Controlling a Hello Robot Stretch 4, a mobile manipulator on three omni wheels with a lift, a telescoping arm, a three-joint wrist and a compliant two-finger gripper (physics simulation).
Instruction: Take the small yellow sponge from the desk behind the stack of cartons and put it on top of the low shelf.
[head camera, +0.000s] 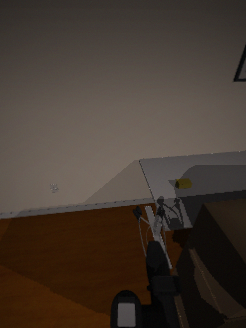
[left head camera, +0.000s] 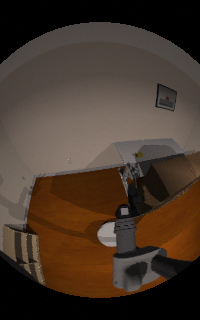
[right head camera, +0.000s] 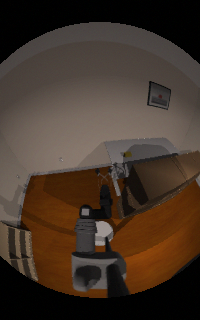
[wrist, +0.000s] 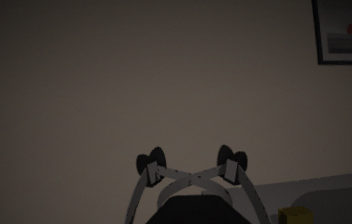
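Seen in the pictures: gripper, fingertip midpoint: (head camera: 148, 207) (left head camera: 126, 167) (right head camera: 103, 167) (wrist: 191, 158); robot's base at its link origin: (left head camera: 111, 233) (right head camera: 99, 232).
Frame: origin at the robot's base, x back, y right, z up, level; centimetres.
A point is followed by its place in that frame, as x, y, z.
Observation:
The small yellow sponge (head camera: 184, 183) {-96.3, 44.3, 73.7} (left head camera: 139, 155) {-95.6, 44.7, 72.1} (right head camera: 127, 154) {-96.1, 44.3, 72.9} (wrist: 296, 216) {-95.5, 43.7, 73.2} lies on the grey desk (head camera: 157, 170) {-118.3, 28.1, 69.3} (left head camera: 126, 150) {-111.4, 28.8, 69.3} (right head camera: 114, 148) {-114.9, 28.5, 69.2} (wrist: 260, 192) {-130.2, 42.2, 69.2}, behind the brown cartons (head camera: 227, 230) {-38.6, 33.5, 105.2} (left head camera: 172, 175) {-35.9, 45.8, 105.2} (right head camera: 160, 177) {-35.6, 49.8, 105.3}. My gripper (head camera: 149, 215) (left head camera: 127, 172) (right head camera: 105, 173) (wrist: 191, 158) {-48.4, 8.5, 105.1} is open and empty, by the desk's left end. In the wrist view the sponge is low and right of the fingers, apart from them. The low shelf (left head camera: 9, 239) (right head camera: 27, 242) {55.0, -135.0, 5.2} stands at the lower left of both side head views.
The carton stack stands close to the right of my wrist, in front of the desk. A framed picture (left head camera: 166, 97) {-153.0, 113.6, 159.0} (right head camera: 159, 95) {-153.0, 113.7, 158.9} (wrist: 340, 42) {-151.7, 104.2, 149.3} hangs on the wall above the desk. A round white base (left head camera: 106, 235) {2.1, -7.2, 18.7} (right head camera: 104, 231) {-2.2, 8.2, 18.8} shows on the floor below my arm.

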